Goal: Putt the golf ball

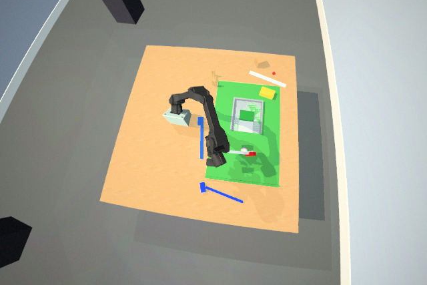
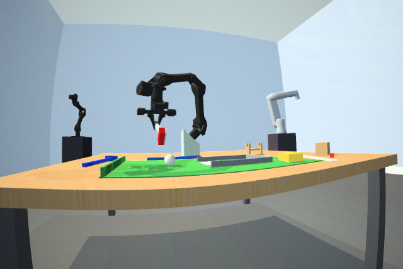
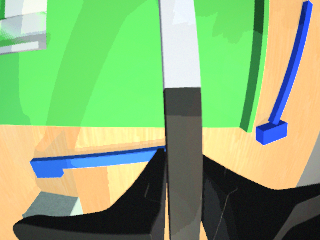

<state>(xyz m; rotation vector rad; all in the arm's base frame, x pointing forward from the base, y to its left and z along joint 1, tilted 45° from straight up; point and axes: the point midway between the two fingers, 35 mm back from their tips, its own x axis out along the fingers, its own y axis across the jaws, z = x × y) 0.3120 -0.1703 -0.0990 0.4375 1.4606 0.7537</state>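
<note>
Now: gripper tip 110 mm short of the red putter and 30 mm to the right of it. Round my gripper tip: small wooden rack 150 mm behind, 550 mm to the left, 120 mm below; then green mat 170 mm ahead, 220 mm to the left, 150 mm below; then white golf ball 190 mm ahead, 70 mm to the left, 130 mm below.
</note>
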